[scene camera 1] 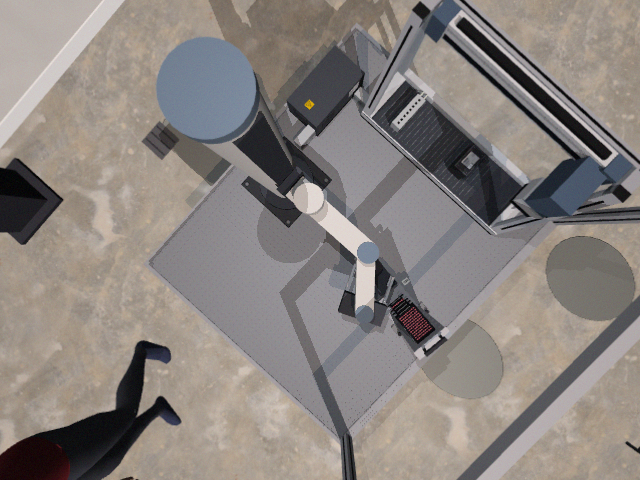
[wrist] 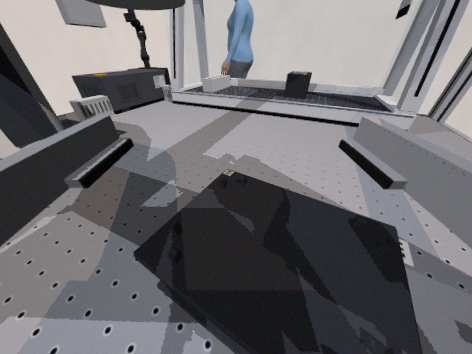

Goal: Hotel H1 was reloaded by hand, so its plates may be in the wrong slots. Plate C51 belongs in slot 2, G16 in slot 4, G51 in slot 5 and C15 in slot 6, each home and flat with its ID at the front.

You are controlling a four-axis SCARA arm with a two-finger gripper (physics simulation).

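Frame: origin at the arm's base, x ahead, y right, z down, level; metres.
Seen in the pictures: gripper, fingertip midpoint: (wrist: 236, 130).
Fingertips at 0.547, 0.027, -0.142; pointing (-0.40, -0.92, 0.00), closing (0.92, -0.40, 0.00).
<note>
Pixels of each thing's top centre, then the offset from my fingertips to it, as dx, dy, dz. "spot": a spot on its surface instead.
- Hotel H1, top centre: (wrist: 277, 232) (scene camera 1: 375, 278) +0.041, +0.022, +0.059
- white label, surface spot: (wrist: 406, 251) spot: +0.177, -0.061, +0.129
- rack with red wells, top centre: (scene camera 1: 415, 323) +0.213, +0.043, -0.155
- framed bay with a black floor, surface spot: (wrist: 250, 92) spot: -0.187, -0.573, +0.080
Hotel H1 (scene camera 1: 383, 277) (wrist: 240, 255) shows in the wrist view as a dark, flat top below and ahead of the fingers. A white label (wrist: 406, 251), partly hidden, lies on the deck at its right. In the scene view the forearm covers part of the hotel. My gripper (wrist: 236, 130) is open and empty, with one finger at each side of the wrist view and the hotel top low between them. In the scene view the arm largely hides the fingers. Plates C51, G16, G51 and C15, their slots and their IDs cannot be made out.
A rack with red wells (scene camera 1: 415, 322) stands close to the hotel, near the deck edge. A dark box with a yellow sign (scene camera 1: 325, 88) (wrist: 122, 87) and a framed bay with a black floor (scene camera 1: 439, 147) (wrist: 250, 92) stand at the back. A person (wrist: 241, 37) stands beyond the bay.
</note>
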